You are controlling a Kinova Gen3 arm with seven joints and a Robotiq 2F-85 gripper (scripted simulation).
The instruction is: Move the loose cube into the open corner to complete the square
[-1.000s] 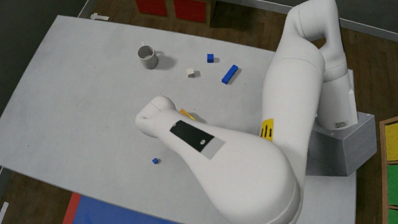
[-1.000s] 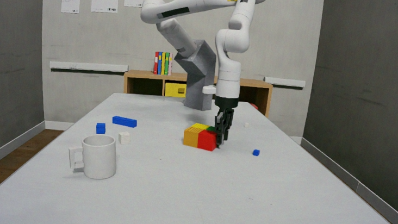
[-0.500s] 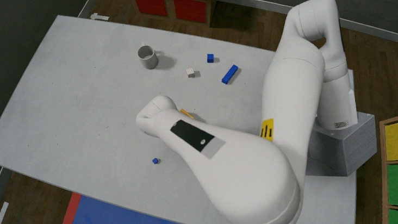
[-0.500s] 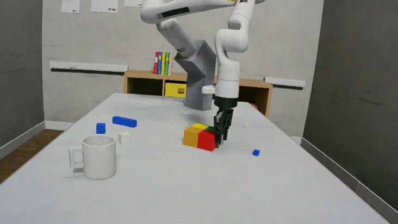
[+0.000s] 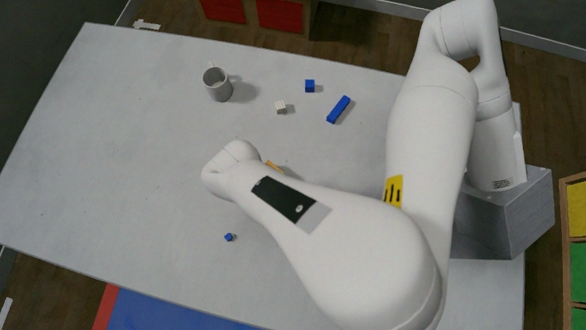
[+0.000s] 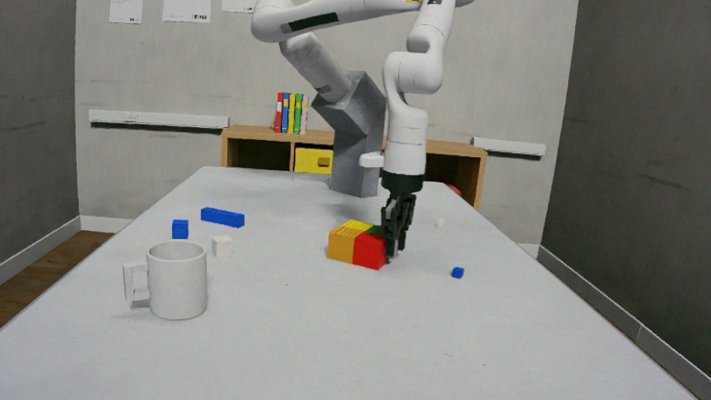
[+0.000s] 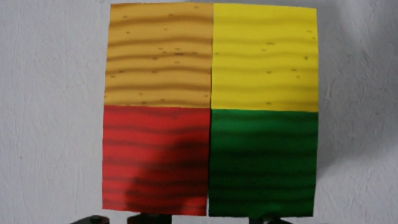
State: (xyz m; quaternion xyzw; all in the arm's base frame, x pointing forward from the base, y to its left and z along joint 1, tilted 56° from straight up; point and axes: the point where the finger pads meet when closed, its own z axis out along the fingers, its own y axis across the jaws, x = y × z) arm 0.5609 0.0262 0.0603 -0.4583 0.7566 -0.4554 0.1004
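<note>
The green cube lies 40 mm behind my hand, 10 mm to the right of it and 10 mm below it. Also, from my hand: yellow cube: 80 mm behind, 50 mm to the right, 10 mm below; red cube: 50 mm to the right, 10 mm below, 10 mm behind; orange cube: 80 mm to the right, 40 mm behind, 10 mm below.
</note>
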